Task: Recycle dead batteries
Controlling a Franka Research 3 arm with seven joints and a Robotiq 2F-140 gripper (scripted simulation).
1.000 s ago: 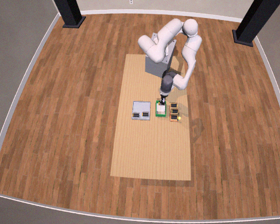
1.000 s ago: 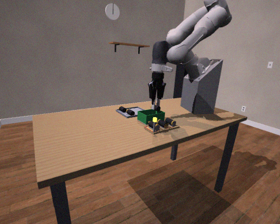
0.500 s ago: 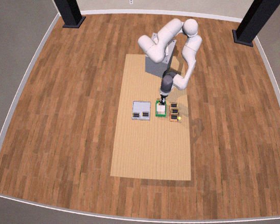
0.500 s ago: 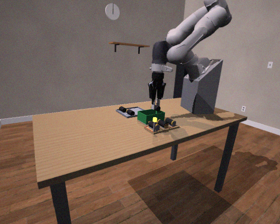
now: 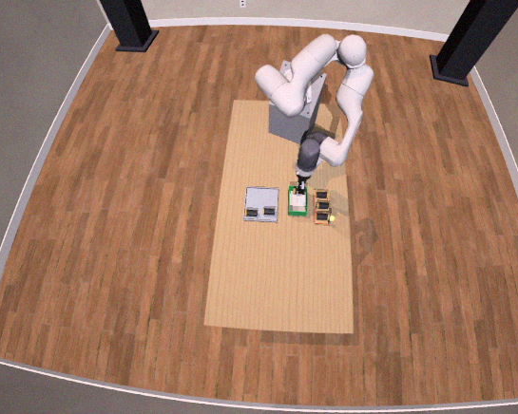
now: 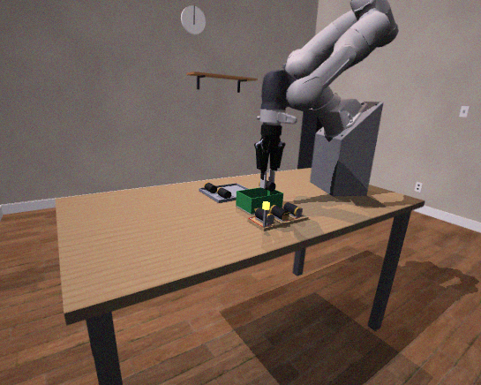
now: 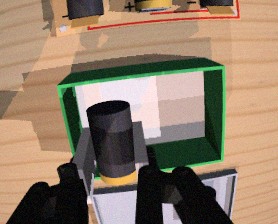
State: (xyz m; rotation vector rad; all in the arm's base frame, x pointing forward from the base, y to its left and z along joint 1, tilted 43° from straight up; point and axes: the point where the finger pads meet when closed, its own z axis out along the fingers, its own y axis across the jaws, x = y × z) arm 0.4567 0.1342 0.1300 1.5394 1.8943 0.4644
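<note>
My gripper is now 9 cm above the green recycling box and 3 cm short of it. Also, from my hand: grey tray 19 cm to the right, 10 cm below, 8 cm ahead.
</note>
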